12 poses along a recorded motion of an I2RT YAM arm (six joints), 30 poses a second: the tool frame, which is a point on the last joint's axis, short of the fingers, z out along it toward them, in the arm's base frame.
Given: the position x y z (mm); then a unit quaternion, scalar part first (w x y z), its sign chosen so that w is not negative.
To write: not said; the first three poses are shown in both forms.
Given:
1: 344, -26, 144, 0.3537, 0.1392, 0.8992, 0.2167
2: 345, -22, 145, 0.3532, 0.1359, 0.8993, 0.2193
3: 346, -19, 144, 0.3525, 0.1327, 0.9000, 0.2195
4: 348, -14, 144, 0.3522, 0.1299, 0.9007, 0.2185
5: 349, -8, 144, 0.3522, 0.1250, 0.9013, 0.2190
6: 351, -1, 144, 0.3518, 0.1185, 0.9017, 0.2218
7: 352, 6, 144, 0.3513, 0.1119, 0.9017, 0.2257
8: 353, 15, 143, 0.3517, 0.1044, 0.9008, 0.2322
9: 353, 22, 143, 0.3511, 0.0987, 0.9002, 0.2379
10: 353, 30, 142, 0.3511, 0.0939, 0.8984, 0.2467
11: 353, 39, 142, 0.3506, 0.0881, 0.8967, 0.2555
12: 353, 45, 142, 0.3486, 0.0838, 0.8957, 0.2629
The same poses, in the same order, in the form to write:
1: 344, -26, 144, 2.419, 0.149, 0.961, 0.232
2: 345, -22, 145, 2.420, 0.145, 0.961, 0.234
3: 346, -19, 144, 2.421, 0.142, 0.962, 0.235
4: 348, -14, 144, 2.422, 0.139, 0.962, 0.233
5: 349, -8, 144, 2.422, 0.134, 0.963, 0.234
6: 351, -1, 144, 2.423, 0.127, 0.963, 0.237
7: 352, 6, 144, 2.424, 0.120, 0.963, 0.241
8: 353, 15, 143, 2.423, 0.112, 0.962, 0.248
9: 353, 22, 143, 2.424, 0.105, 0.961, 0.254
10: 353, 30, 142, 2.424, 0.100, 0.959, 0.263
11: 353, 39, 142, 2.425, 0.094, 0.957, 0.273
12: 353, 45, 142, 2.429, 0.089, 0.956, 0.281
